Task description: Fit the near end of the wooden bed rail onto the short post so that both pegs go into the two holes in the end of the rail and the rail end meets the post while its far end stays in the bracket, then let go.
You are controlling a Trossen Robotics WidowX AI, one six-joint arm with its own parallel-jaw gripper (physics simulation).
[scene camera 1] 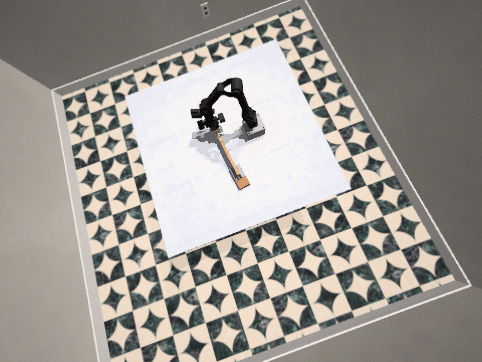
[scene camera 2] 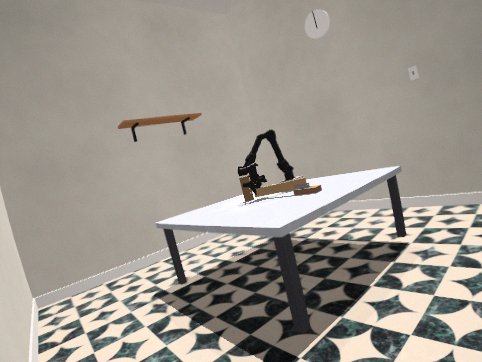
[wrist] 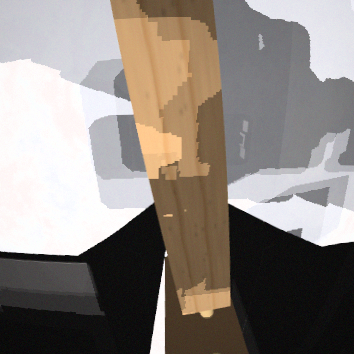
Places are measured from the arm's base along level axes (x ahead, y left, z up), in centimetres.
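Pixels of known places: gripper, fingertip midpoint: [scene camera 2: 257, 194] [wrist: 187, 206]; arm's base, origin of the base link: [scene camera 1: 252, 123] [scene camera 2: 290, 179].
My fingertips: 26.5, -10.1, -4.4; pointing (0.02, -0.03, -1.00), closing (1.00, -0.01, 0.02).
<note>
Ahead of a thing's pixels: the offset from my fingertips to its top centre, as dx, dy, dz. "pt": to the spot under its first point. Level surfaces: height alone.
The wooden rail @[-2.7, +19.8, +6.5] [scene camera 1: 228, 156] [scene camera 2: 280, 188] [wrist: 187, 100] runs from my gripper to the grey bracket [scene camera 2: 301, 186] on an orange-brown block @[-5.7, +41.3, +0.0] [scene camera 1: 243, 183] [scene camera 2: 314, 190]; its far end is at the bracket. My gripper [scene camera 1: 215, 127] [scene camera 2: 255, 191] [wrist: 187, 206] is shut on the rail close to its near end, with a black finger on each side. The short post @[pt +3.1, -6.4, +0.5] [scene camera 2: 248, 195] [wrist: 200, 337] stands upright just beyond that end. In the wrist view, part of a pale peg @[pt +0.9, -5.9, +2.0] [wrist: 206, 314] shows at the lower edge of the rail end. The holes are hidden, and how far the pegs are in cannot be told.
The rail, post and arm stand on a white table @[dz -3.5] [scene camera 1: 190, 215] [scene camera 2: 215, 217]. The arm's grey base [scene camera 1: 255, 131] is to the right of the gripper in scene camera 1. A wooden wall shelf [scene camera 2: 160, 120] hangs away from the table.
</note>
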